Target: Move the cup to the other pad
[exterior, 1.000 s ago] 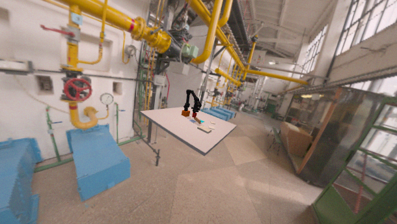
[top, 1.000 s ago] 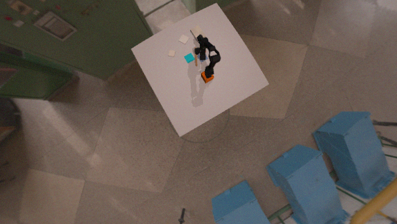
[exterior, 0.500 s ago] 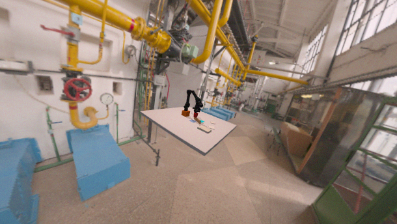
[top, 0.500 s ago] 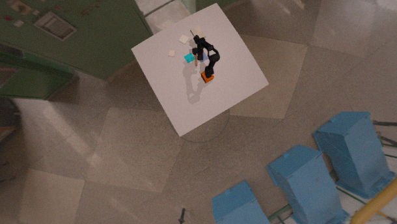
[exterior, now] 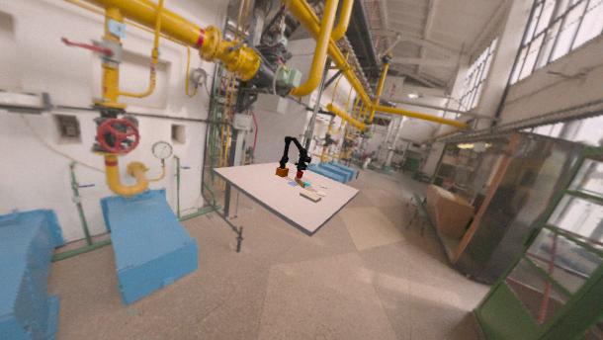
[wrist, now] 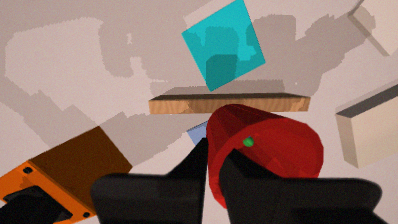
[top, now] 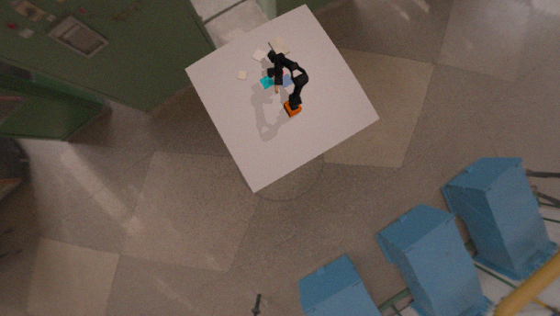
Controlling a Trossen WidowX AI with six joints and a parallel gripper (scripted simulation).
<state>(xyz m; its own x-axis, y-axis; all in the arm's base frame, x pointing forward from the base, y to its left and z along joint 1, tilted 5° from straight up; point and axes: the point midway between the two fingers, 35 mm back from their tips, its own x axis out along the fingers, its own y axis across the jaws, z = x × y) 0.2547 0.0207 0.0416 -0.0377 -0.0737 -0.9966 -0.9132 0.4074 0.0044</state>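
Now: the green marble 40 mm ahead of my gripper tip, 30 mm to the right of it and 20 mm below it. From my gripper tip the other things lie so: cyan pad (120 mm below, 80 mm to the left, 60 mm ahead); then red cup (30 mm ahead, 20 mm to the right); then pale blue pad (120 mm below, 70 mm to the right, 10 mm ahead).
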